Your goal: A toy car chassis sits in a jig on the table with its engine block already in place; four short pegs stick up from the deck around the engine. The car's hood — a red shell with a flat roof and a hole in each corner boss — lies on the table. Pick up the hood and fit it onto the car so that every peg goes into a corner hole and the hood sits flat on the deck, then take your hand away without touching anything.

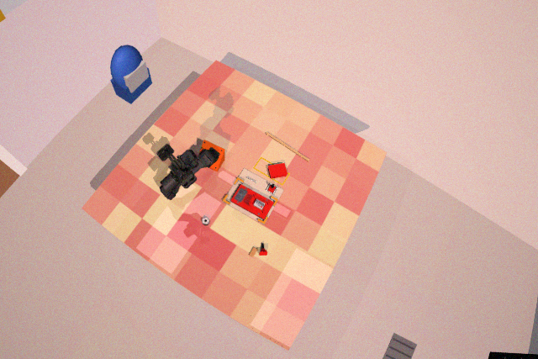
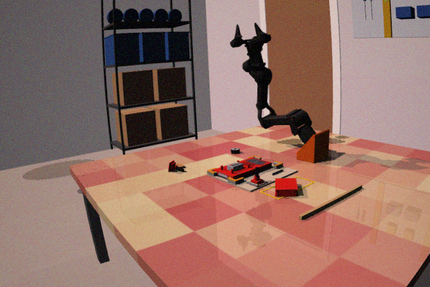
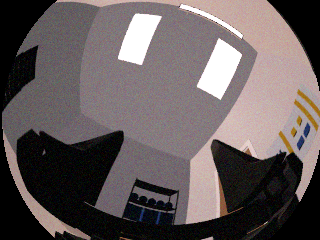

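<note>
Right now my gripper tip is 57 cm above the red hood, 48 cm to the right of it and 24 cm short of it. Also, from my gripper tip: grey engine block (56 cm below, 27 cm ahead, 26 cm to the left); then long thin bar (65 cm to the left, 58 cm below, 20 cm ahead); then grey wheel (57 cm below, 10 cm ahead, 2 cm to the left).
</note>
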